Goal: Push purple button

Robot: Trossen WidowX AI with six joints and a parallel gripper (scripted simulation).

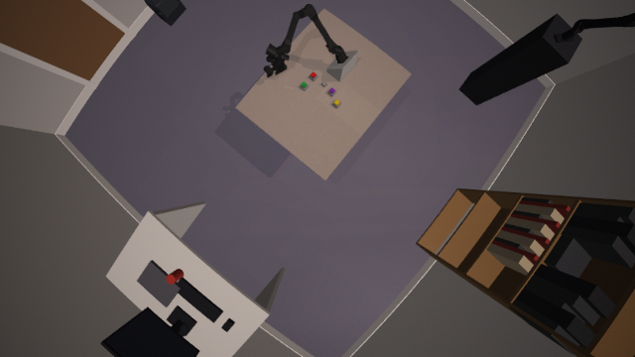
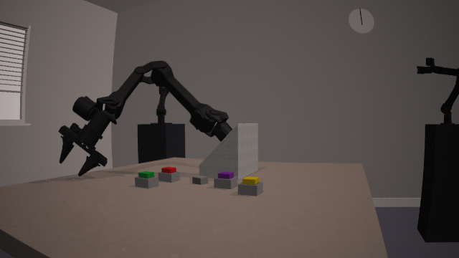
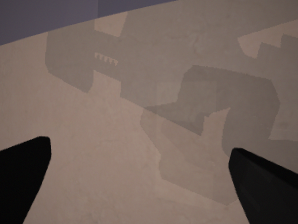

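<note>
My gripper tip is 190 mm past the purple button and 430 mm to the right of it. Also, from my gripper tip: green button: 90 mm behind, 240 mm to the left; then red button: 200 mm behind, 240 mm to the left; then grey block: 210 mm behind, 350 mm to the left, 20 mm below.
</note>
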